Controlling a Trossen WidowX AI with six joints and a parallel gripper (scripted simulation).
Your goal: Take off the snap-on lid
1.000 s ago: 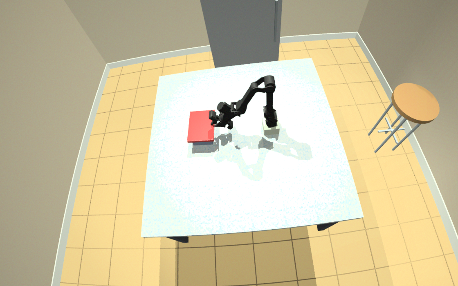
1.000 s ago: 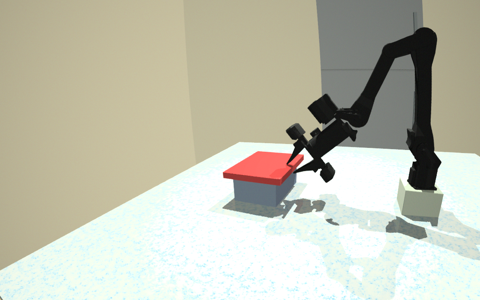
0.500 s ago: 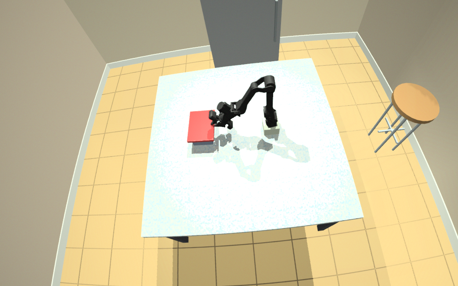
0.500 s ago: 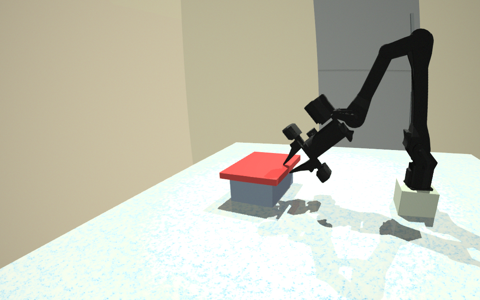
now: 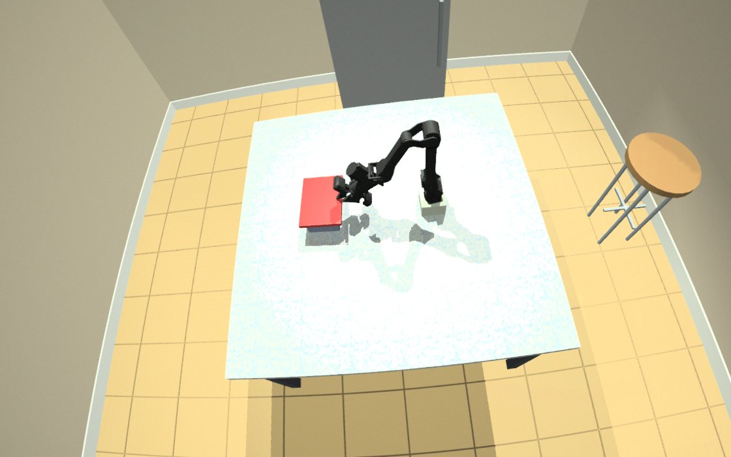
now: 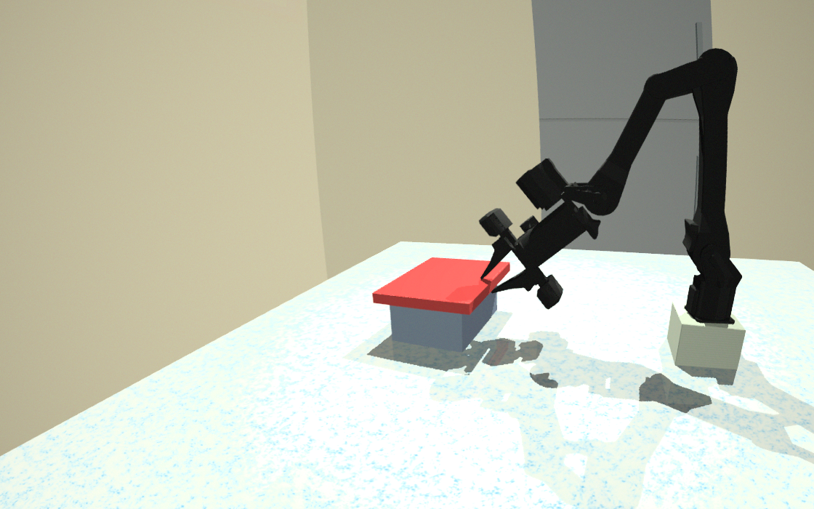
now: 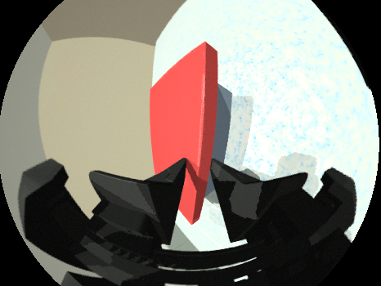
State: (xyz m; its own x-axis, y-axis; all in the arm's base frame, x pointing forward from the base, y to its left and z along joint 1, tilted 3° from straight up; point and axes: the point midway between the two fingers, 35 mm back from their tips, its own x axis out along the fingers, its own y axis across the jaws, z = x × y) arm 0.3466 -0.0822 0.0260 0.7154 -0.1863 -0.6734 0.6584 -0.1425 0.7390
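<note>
Right now the red lid is 7 cm ahead of my gripper tip and 2 cm to the right of it. From my gripper tip the other things lie so: storage box: 7 cm ahead, 4 cm below, 2 cm to the right.
</note>
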